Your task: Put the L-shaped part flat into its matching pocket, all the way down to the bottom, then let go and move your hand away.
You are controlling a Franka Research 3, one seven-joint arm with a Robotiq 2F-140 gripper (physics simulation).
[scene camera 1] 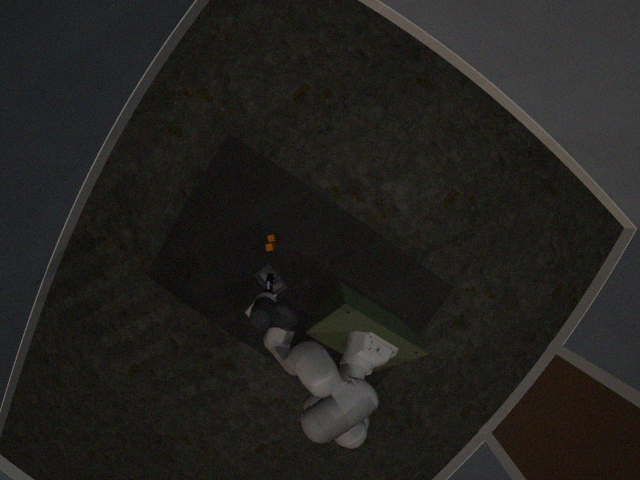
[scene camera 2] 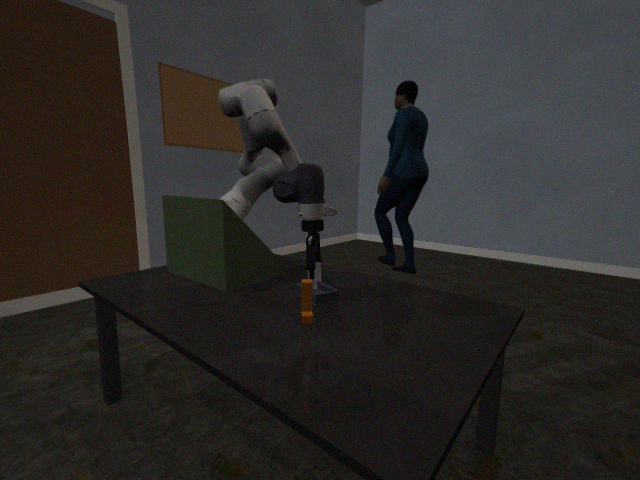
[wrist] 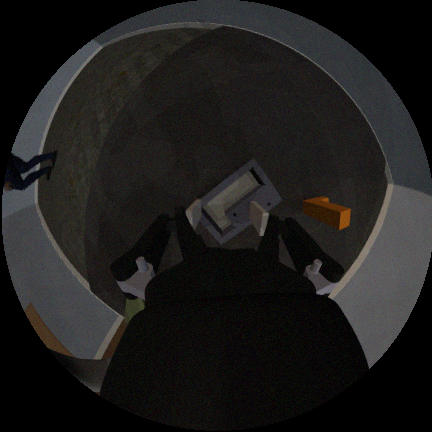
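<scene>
The orange L-shaped part (scene camera 1: 269, 246) (scene camera 2: 306, 297) (wrist: 325, 212) stands upright on the table, its short foot low at one side. The grey pocket block (scene camera 1: 280, 287) (scene camera 2: 325, 295) (wrist: 272, 195) lies apart from it, nearer the robot. In the wrist view a pale L-shaped area shows in the block; I cannot tell whether it is bare pocket floor. My gripper (scene camera 1: 269, 281) (scene camera 2: 313, 277) (wrist: 225, 208) points down at the block, fingers part-way open. The left finger is at the block's left corner, the right finger overlaps its near side. The orange part is outside the fingers.
A large green wedge-shaped block (scene camera 1: 336, 325) (scene camera 2: 196, 242) stands on the dark table (scene camera 1: 222, 196) (scene camera 2: 392, 335) beside the arm. A person (scene camera 2: 409, 139) (wrist: 22, 175) stands on the floor beyond the table.
</scene>
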